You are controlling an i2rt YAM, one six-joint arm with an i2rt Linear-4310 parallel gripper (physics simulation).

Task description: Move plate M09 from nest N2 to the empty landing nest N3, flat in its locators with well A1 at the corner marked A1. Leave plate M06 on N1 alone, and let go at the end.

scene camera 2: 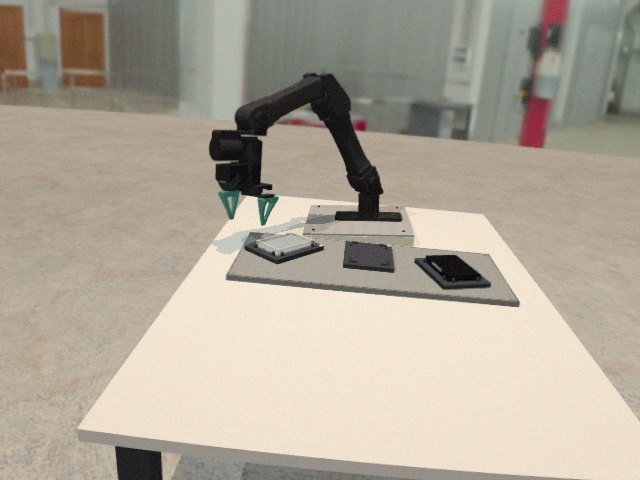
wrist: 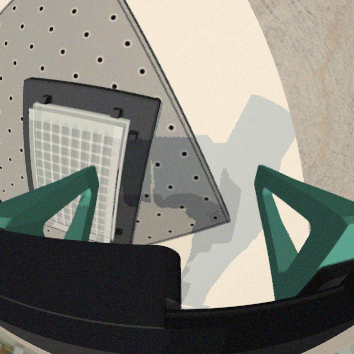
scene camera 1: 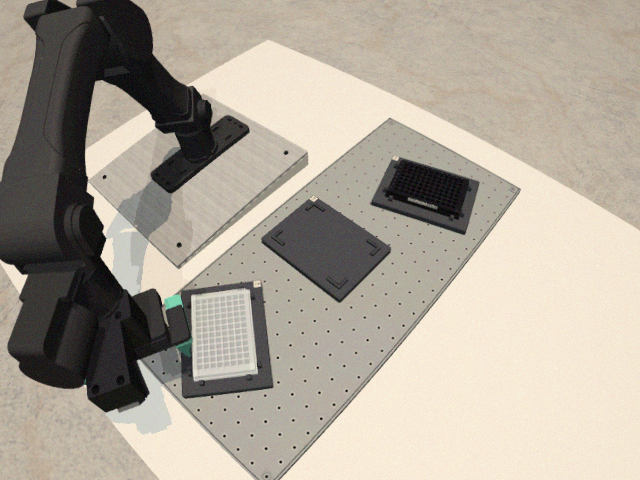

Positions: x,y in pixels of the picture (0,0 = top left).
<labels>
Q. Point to a clear white well plate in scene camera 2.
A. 288,242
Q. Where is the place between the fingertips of my gripper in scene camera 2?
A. At 247,222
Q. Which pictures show the black well plate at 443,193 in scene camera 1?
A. Scene camera 2 and scene camera 1 only.
</labels>
